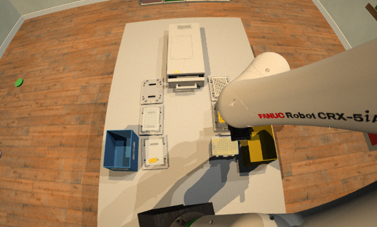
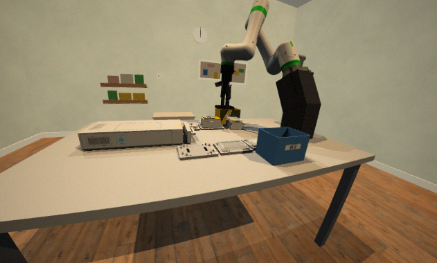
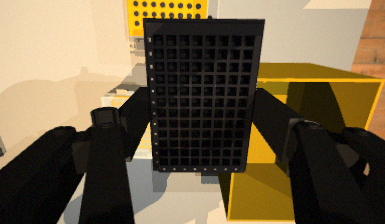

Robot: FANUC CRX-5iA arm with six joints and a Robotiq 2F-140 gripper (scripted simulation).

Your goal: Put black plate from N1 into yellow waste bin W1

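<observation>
My hand is 60 mm past the yellow waste bin W1, 110 mm to the left of it and 130 mm above it. The rest, counted from my hand: lidded plate: 100 mm behind, 380 mm to the left, 150 mm below; then yellow rack: 100 mm ahead, 40 mm to the left, 110 mm below; then black plate: 20 mm below.
</observation>
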